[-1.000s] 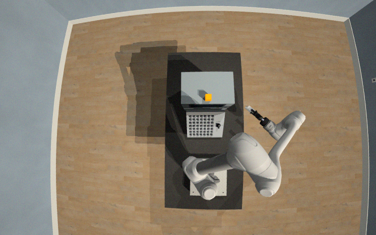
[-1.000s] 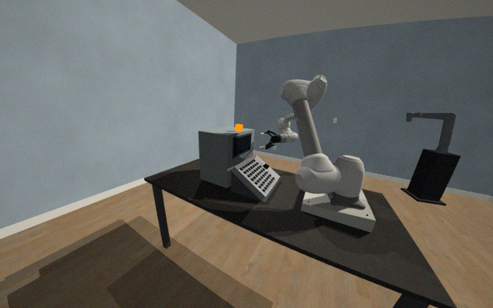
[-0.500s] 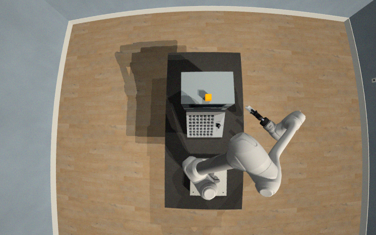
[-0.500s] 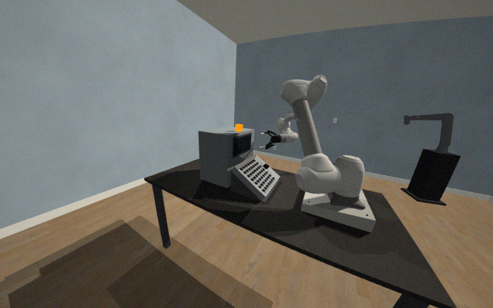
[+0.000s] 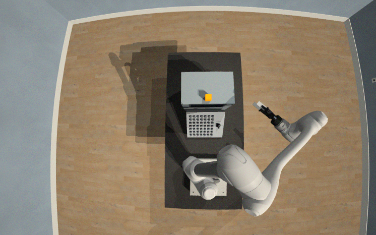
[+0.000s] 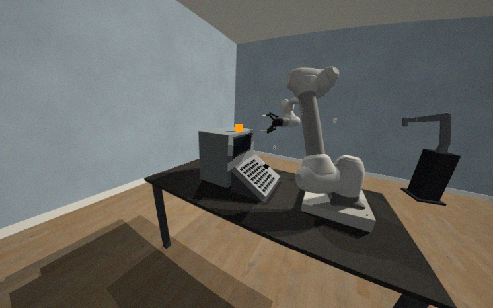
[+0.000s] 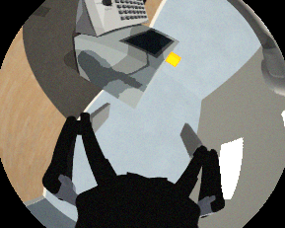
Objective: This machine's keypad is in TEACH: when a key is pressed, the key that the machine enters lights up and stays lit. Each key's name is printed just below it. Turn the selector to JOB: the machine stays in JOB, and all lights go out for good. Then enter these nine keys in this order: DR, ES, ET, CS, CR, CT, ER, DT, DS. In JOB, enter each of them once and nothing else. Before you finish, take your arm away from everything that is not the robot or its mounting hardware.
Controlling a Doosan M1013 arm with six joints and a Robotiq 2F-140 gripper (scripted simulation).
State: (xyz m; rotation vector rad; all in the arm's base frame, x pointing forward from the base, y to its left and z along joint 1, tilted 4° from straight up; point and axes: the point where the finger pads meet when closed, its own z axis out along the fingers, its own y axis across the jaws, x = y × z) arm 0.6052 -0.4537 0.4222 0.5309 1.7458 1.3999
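Right now the key is 100 mm behind my hand, 440 mm to the left of it and 340 mm below it. Round my hand: sloped keypad (60 mm behind, 350 mm to the left, 360 mm below); black selector knob (100 mm behind, 250 mm to the left, 310 mm below).
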